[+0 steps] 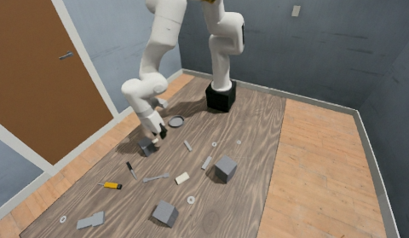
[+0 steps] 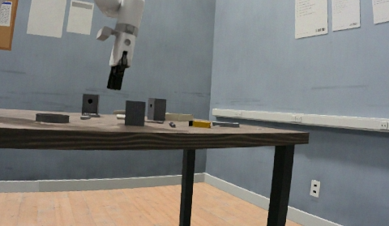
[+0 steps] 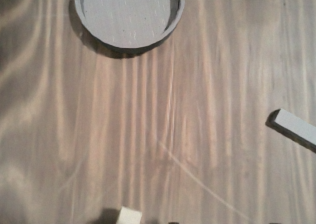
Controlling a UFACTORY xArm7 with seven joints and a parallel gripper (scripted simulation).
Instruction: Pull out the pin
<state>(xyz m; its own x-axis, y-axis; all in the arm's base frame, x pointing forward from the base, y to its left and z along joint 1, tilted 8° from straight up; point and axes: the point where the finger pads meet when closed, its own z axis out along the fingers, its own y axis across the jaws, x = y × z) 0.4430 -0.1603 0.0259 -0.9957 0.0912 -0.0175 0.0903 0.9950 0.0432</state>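
Right now my hand is 1 cm short of the cream pin, 6 cm to the left of it and 8 cm above it. From my hand the other things lie so: grey block (4 cm ahead, 7 cm to the right, 9 cm below); wrench (15 cm ahead, 5 cm to the left, 12 cm below); short bar (6 cm behind, 11 cm to the left, 12 cm below).
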